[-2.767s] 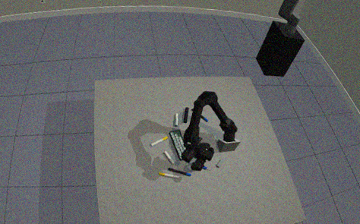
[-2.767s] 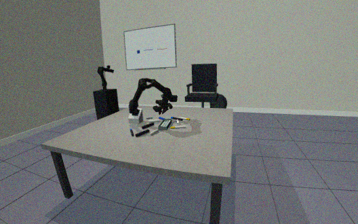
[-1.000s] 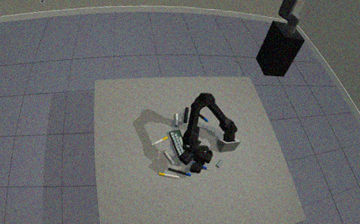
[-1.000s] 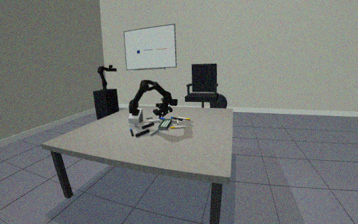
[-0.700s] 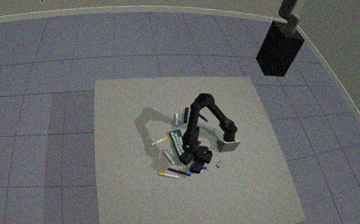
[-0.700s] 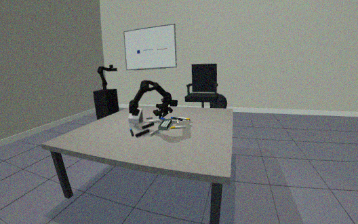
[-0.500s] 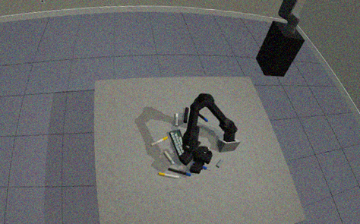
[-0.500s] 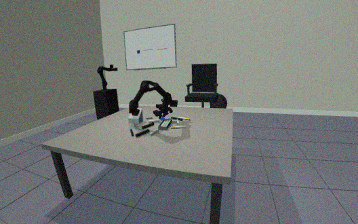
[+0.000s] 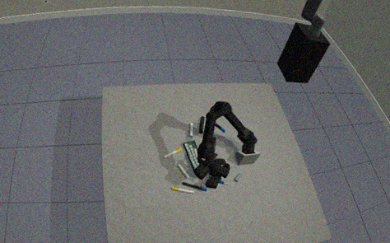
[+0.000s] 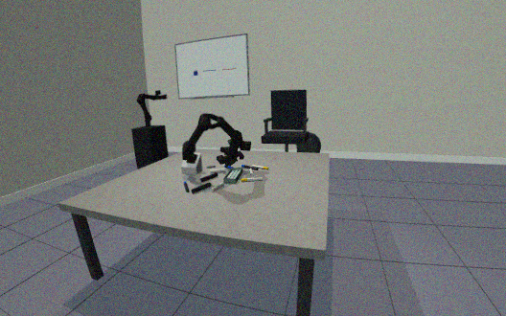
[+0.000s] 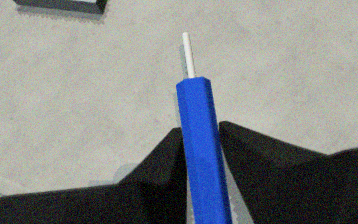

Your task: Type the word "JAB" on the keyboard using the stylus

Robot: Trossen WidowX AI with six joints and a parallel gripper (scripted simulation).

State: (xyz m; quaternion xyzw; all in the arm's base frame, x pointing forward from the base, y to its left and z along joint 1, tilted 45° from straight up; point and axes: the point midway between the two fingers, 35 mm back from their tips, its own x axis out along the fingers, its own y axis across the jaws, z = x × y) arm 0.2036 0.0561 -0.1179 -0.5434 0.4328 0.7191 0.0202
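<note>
My gripper tip is now 120 mm past the grey block and 10 mm to the left of it. Round my gripper tip: grey stylus tip (40 mm behind, 20 mm to the left); then blue stylus (10 mm to the left, 10 mm behind).
</note>
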